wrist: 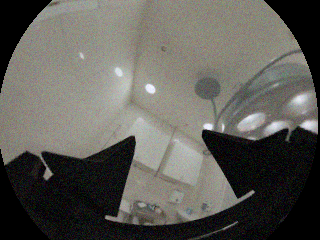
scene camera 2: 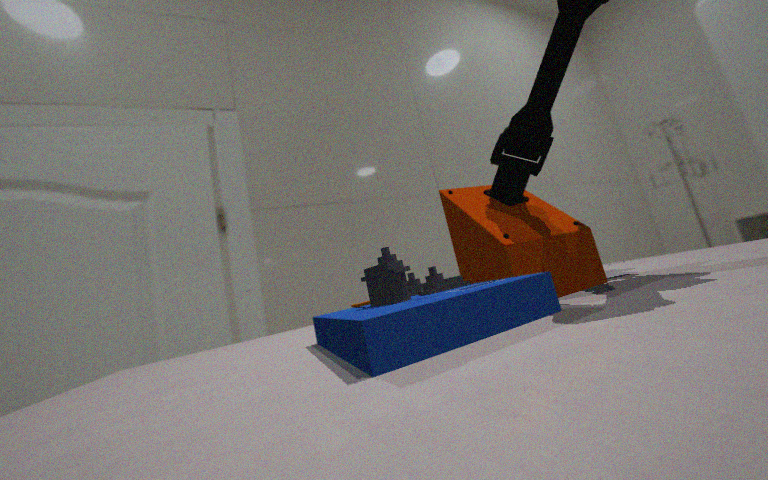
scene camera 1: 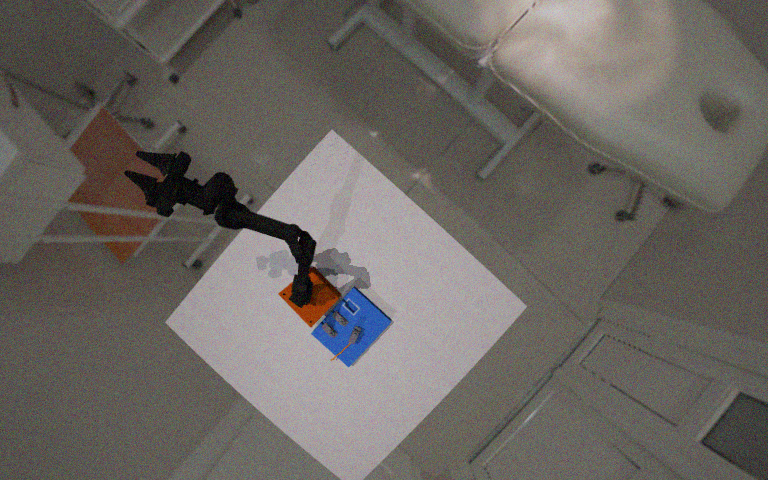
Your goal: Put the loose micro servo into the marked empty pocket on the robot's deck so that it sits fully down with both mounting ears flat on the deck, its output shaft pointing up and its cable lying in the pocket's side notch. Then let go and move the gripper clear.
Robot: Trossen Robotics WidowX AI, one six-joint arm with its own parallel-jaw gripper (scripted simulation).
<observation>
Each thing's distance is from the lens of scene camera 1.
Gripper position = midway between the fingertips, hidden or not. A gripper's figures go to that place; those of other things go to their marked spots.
my gripper (scene camera 1: 130,162): 87 cm
blue deck (scene camera 1: 372,321): 140 cm
</observation>
